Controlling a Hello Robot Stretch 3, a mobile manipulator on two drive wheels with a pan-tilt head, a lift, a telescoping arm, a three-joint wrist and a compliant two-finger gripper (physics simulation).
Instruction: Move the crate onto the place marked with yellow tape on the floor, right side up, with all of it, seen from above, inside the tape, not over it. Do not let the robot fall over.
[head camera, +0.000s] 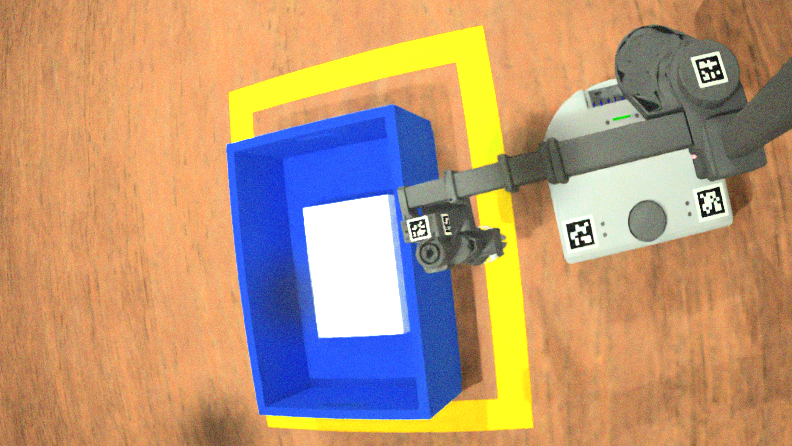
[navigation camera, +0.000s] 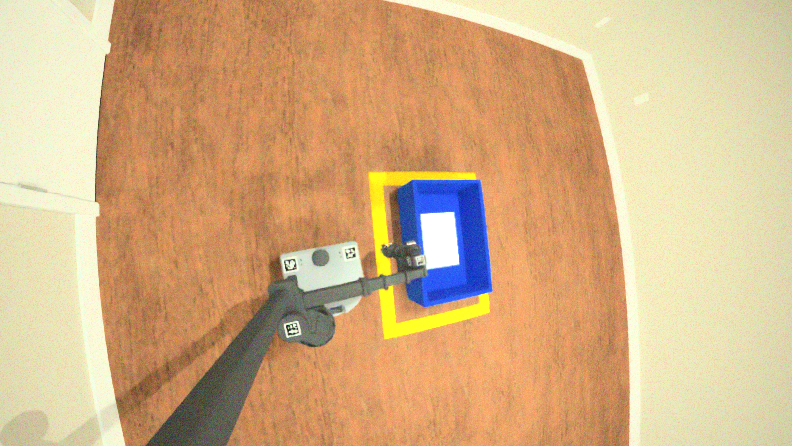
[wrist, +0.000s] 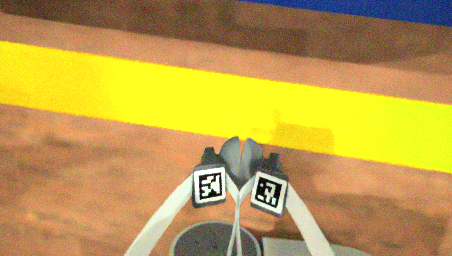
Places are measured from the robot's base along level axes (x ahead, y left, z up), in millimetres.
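Where they show: gripper, fingertip midpoint: (navigation camera: 383, 250); robot's base at its link origin: (head camera: 644, 219) (navigation camera: 320, 256).
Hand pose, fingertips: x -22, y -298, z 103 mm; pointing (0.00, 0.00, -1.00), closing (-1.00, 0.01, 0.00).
Each offset is from my fingertips to the top centre of the thing. "pt": to the spot under its first point.
The blue crate {dy -339, dx -11, dz +117 mm} (head camera: 354, 360) (navigation camera: 479, 238) (wrist: 390, 7) is upright, with a white block {dy -339, dx -11, dz -32 mm} (head camera: 357, 265) (navigation camera: 440, 238) inside. The yellow tape {pt dy -30, dx +145, dz -102 mm} (head camera: 509, 310) (navigation camera: 379, 216) (wrist: 150, 100) surrounds the place under the crate. A strip of floor shows between the crate and the tape side nearest the base. The crate hides the far tape side, so its clearance there cannot be told. My gripper (head camera: 503, 243) (navigation camera: 384, 249) (wrist: 241, 155) is shut on nothing, its tips nearly together. It points back towards the base, above the near tape side, apart from the crate.
My base (head camera: 620, 185) (navigation camera: 326, 271) (wrist: 285, 247) stands beside the near tape side. My arm (head camera: 620, 144) (navigation camera: 338, 290) reaches across that tape, and the wrist overlaps the crate's near wall in the view. Pale walls (navigation camera: 720, 221) edge the wooden floor.
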